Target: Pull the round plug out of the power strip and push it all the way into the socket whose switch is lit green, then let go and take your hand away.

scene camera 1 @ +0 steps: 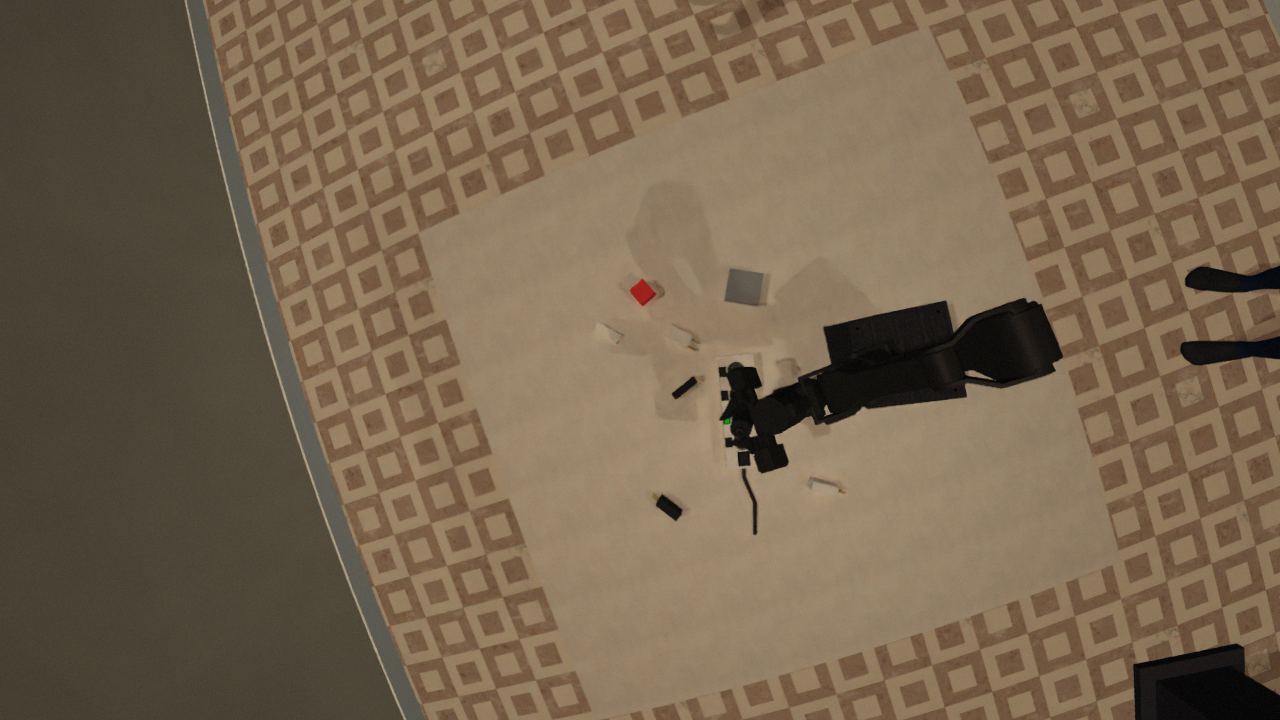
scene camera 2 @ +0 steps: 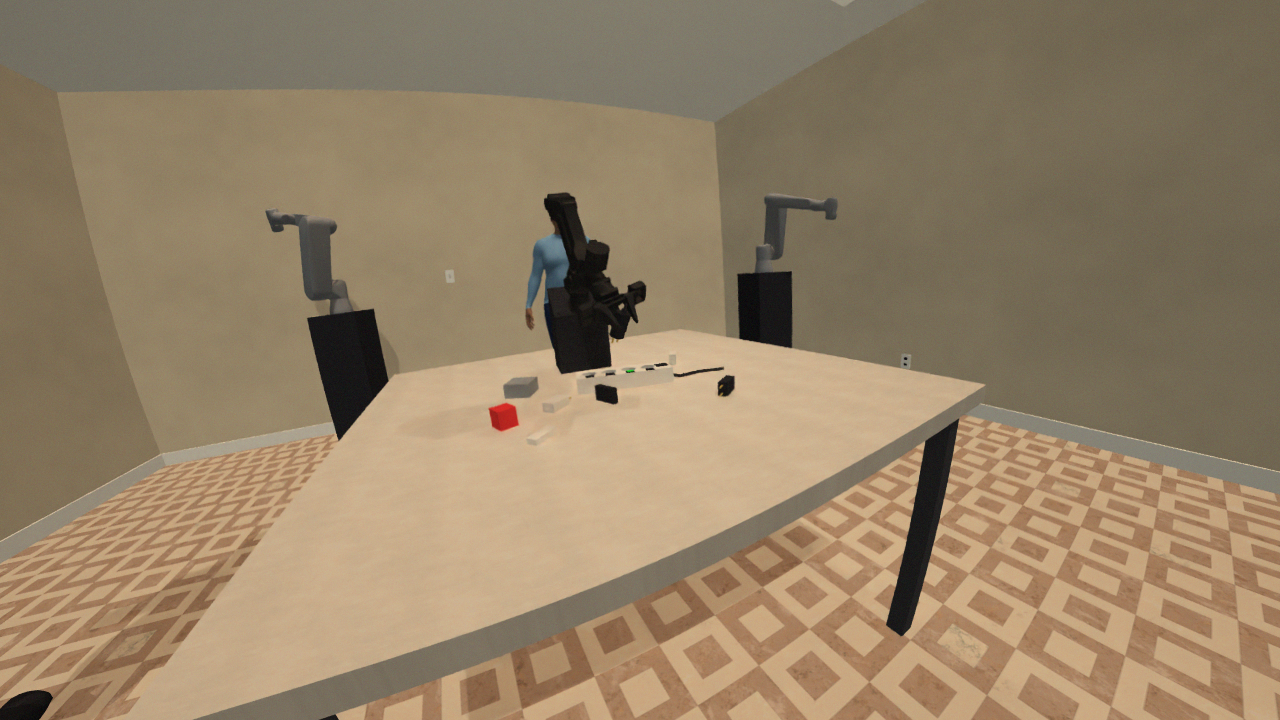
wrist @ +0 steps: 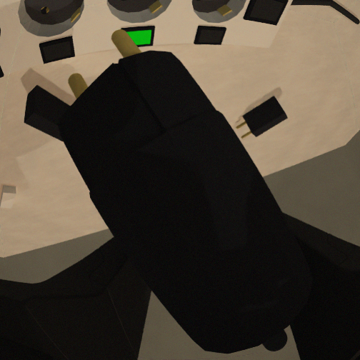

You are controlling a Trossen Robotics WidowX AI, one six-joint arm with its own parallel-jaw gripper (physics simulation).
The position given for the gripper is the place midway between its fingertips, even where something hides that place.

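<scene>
You can see the gripper (scene camera 1: 724,431) here, and the same gripper is there in scene camera 2 (scene camera 2: 629,326) and in the wrist view (wrist: 208,220). There's also a black two-pin plug (wrist: 269,113), and a black block (wrist: 43,110) too. As for the grey block (scene camera 1: 743,287), it's there for you, but in the wrist view it is out of frame.
</scene>
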